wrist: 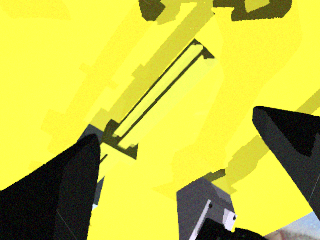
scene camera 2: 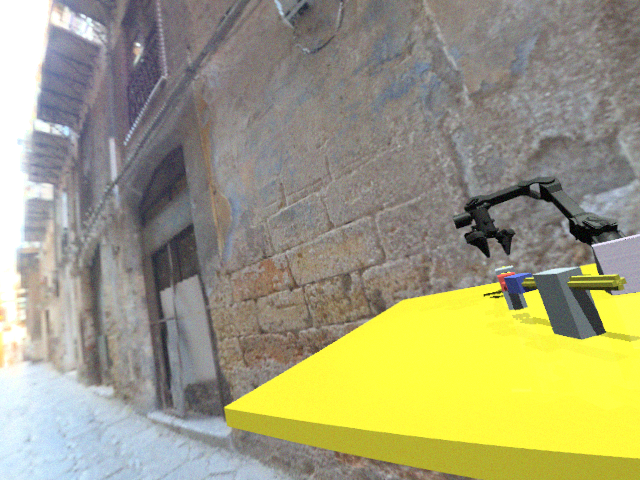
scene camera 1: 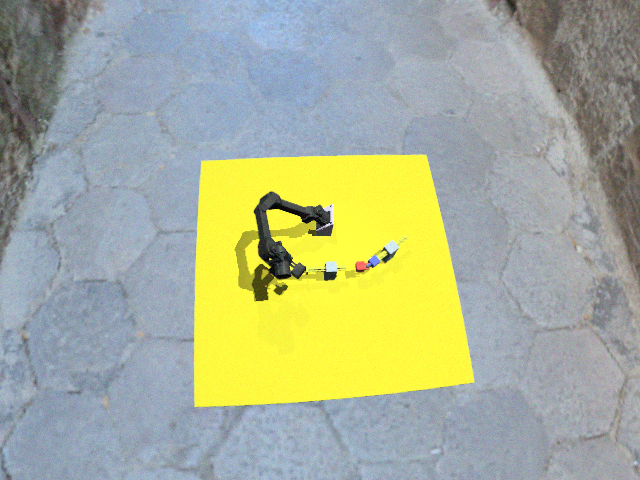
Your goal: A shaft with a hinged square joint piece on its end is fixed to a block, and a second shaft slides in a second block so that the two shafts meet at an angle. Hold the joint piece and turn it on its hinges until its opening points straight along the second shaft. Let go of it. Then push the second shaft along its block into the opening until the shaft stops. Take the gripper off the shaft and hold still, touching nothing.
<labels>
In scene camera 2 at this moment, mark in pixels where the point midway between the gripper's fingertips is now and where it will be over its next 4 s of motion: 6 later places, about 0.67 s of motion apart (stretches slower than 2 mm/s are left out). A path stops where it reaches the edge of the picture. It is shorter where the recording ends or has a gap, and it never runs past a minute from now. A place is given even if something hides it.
The gripper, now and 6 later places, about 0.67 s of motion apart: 498, 256; 503, 268; 506, 274; 507, 278; 508, 280; 508, 280; 508, 281
</labels>
